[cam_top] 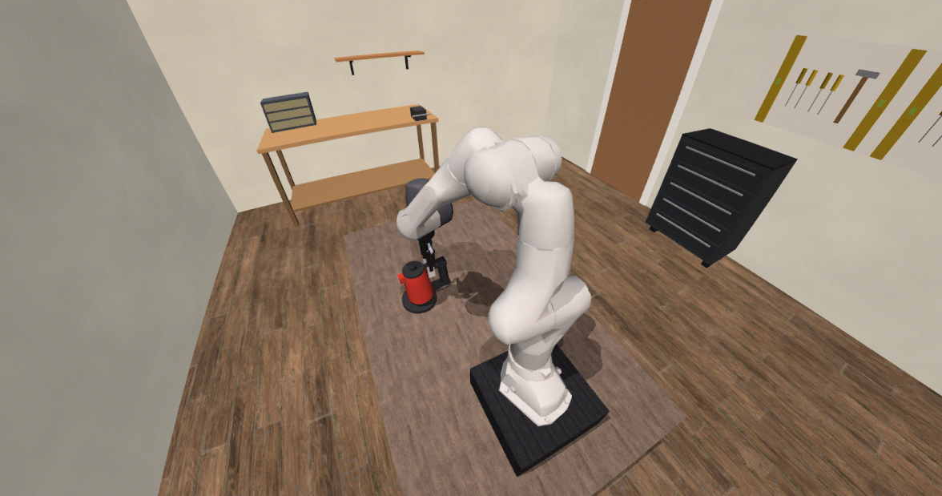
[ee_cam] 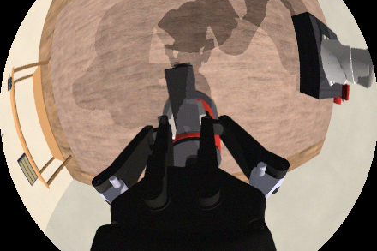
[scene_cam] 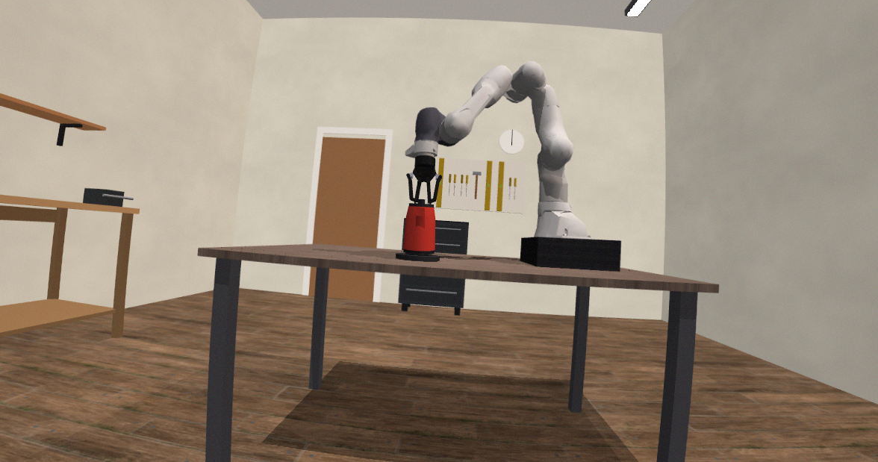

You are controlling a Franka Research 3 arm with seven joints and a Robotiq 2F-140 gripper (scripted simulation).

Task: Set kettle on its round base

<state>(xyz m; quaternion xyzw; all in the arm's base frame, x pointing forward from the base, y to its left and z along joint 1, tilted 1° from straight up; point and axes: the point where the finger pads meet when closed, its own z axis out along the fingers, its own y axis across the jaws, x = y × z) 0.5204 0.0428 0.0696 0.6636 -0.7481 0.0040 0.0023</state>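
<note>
Right now the kettle is 50 mm below my hand and 30 mm to the left of it. The rest, counted from my hand: round black base 160 mm below, 60 mm to the left, 10 mm ahead.
</note>
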